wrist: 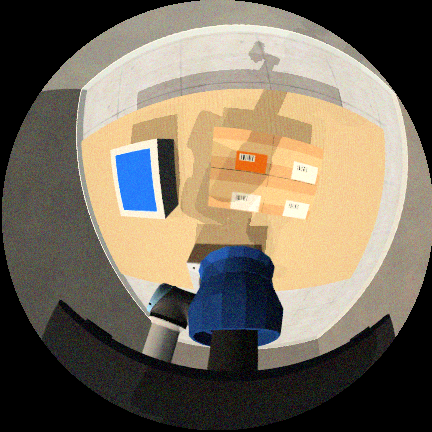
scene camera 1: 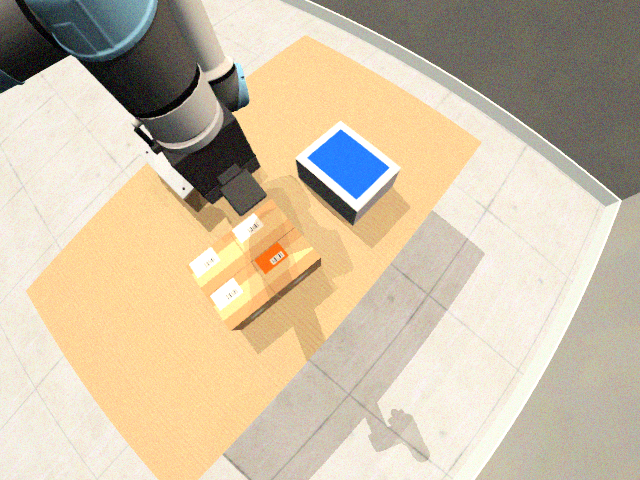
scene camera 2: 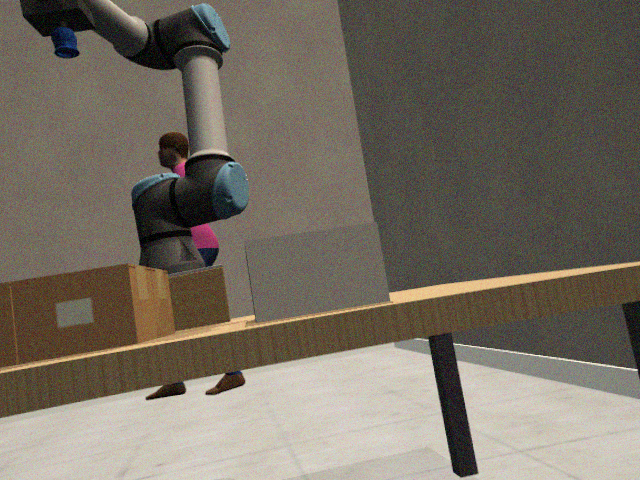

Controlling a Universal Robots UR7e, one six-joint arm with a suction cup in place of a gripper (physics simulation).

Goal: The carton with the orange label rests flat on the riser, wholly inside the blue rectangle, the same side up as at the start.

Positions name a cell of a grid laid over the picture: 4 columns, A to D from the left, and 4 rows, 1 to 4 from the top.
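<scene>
Riser visible in the wrist view (B2), in scene camera 1 (C2) and in scene camera 2 (B3).
</scene>
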